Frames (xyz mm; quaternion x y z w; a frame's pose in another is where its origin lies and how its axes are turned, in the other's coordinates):
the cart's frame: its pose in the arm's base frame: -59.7 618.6 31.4 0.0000 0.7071 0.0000 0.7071
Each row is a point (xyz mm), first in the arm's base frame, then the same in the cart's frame.
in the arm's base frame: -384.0 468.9 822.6
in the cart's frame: -791.2 -149.7 -324.3
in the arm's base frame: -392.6 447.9 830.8
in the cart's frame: -799.4 -170.7 -332.9
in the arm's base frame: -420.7 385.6 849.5
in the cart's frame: -818.1 -233.0 -361.0
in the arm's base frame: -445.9 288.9 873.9
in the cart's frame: -842.5 -329.7 -386.2
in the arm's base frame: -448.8 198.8 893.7
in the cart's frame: -862.3 -419.8 -389.1
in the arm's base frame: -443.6 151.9 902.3
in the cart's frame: -870.9 -466.7 -383.9
